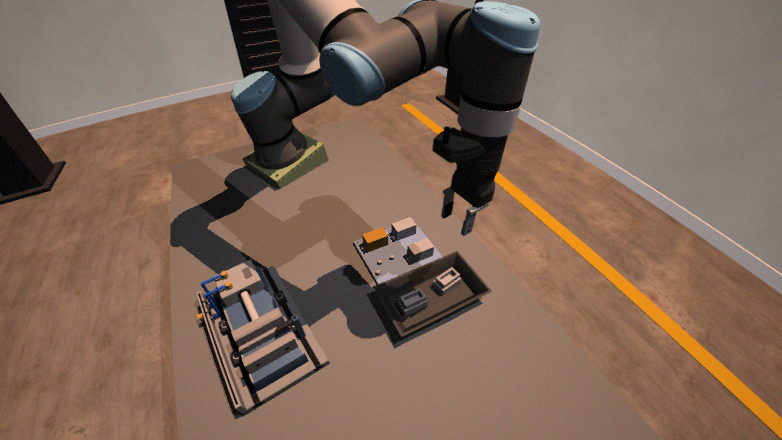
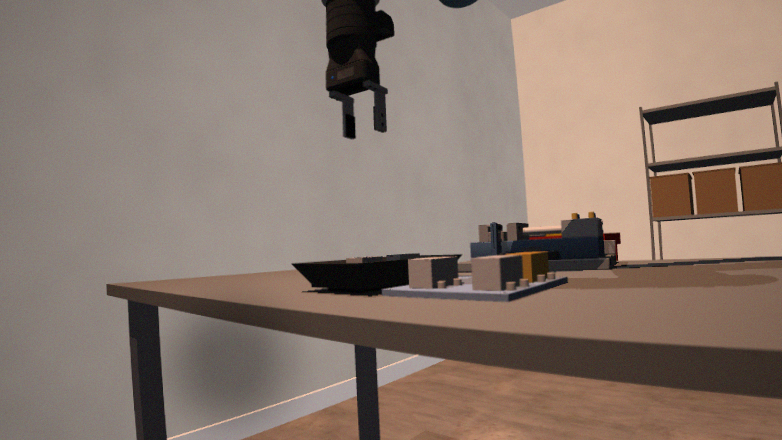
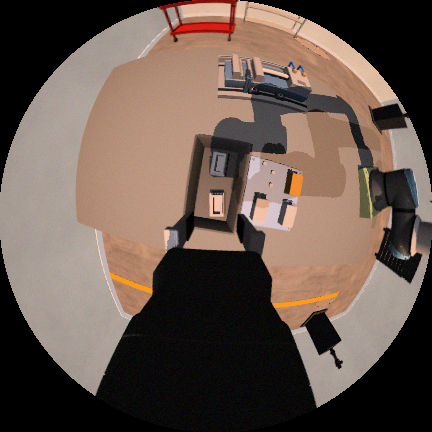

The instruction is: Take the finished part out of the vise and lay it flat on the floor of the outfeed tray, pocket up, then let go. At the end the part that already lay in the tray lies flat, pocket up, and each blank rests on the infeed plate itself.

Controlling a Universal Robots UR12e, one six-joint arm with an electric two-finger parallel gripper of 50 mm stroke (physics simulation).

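Frame: origin at the arm's base, x ahead, y left, z up, level; centimetres.
Seen in the pictures: gripper, fingertip midpoint: (image 1: pixel 456 224) (image 2: pixel 364 134) (image 3: pixel 214 221); arm's base at its link origin: (image 1: pixel 281 151) (image 3: pixel 375 189).
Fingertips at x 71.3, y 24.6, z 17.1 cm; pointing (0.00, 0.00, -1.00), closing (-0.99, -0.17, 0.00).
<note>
Offsets run from my fingertips to a thing's middle. "spot": to the spot under its first point.
My gripper (image 1: pixel 457 223) (image 2: pixel 364 132) (image 3: pixel 214 221) is open and empty, high above the table near the outfeed tray (image 1: pixel 442 314) (image 2: pixel 349 279) (image 3: pixel 192 185). A lit finished part @[dy +1.2, dx -0.3, dz -19.9 cm] (image 1: pixel 448 280) (image 3: pixel 216 203) lies flat on the tray floor, pocket up. A shadowed part @[dy -9.0, dx +1.4, dz -19.9 cm] (image 1: pixel 412 302) (image 3: pixel 220 163) lies flat, pocket up, apart from it. An orange blank @[dy -9.3, dx -20.1, dz -20.2 cm] (image 1: pixel 375 239) (image 2: pixel 534 266) (image 3: pixel 296 185) and two beige blanks @[dy -0.4, dx -20.7, dz -20.2 cm] (image 1: pixel 404 228) @[dy +0.0, dx -11.7, dz -20.2 cm] (image 1: pixel 420 249) stand upright on the infeed plate @[dy -4.6, dx -15.5, dz -22.4 cm] (image 1: pixel 401 268) (image 2: pixel 448 294) (image 3: pixel 260 185). No part shows in the vise @[dy -43.0, dx -6.5, dz -17.9 cm] (image 1: pixel 257 331) (image 3: pixel 257 70).
Small pegs stand on the infeed plate, which lies close beside the tray. The vise's blue hoses @[spot: dy -51.6, dx -15.9, dz -14.7 cm] (image 1: pixel 206 292) are at its end. A red cart (image 3: pixel 202 28) stands beyond the table. Shelves with brown boxes (image 2: pixel 670 195) are in the background.
</note>
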